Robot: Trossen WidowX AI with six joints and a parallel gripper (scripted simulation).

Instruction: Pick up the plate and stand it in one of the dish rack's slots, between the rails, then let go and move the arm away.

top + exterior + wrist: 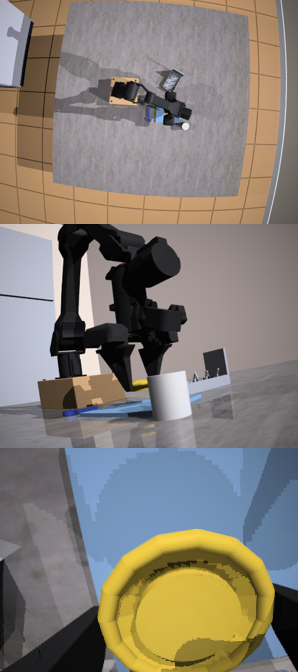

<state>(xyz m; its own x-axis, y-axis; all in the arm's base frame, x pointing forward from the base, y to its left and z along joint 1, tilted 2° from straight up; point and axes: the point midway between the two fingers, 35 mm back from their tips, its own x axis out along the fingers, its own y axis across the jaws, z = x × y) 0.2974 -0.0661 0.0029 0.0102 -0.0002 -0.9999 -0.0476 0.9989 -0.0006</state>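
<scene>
My gripper tip is now 10 mm short of the grey dish rack, 170 mm to the right of it and 10 mm above it. Round my gripper tip: blue spoon: 110 mm behind, 60 mm to the right, 30 mm below; then yellow plate: 10 mm above; then white cup: 110 mm ahead, 90 mm to the right, 10 mm below.
</scene>
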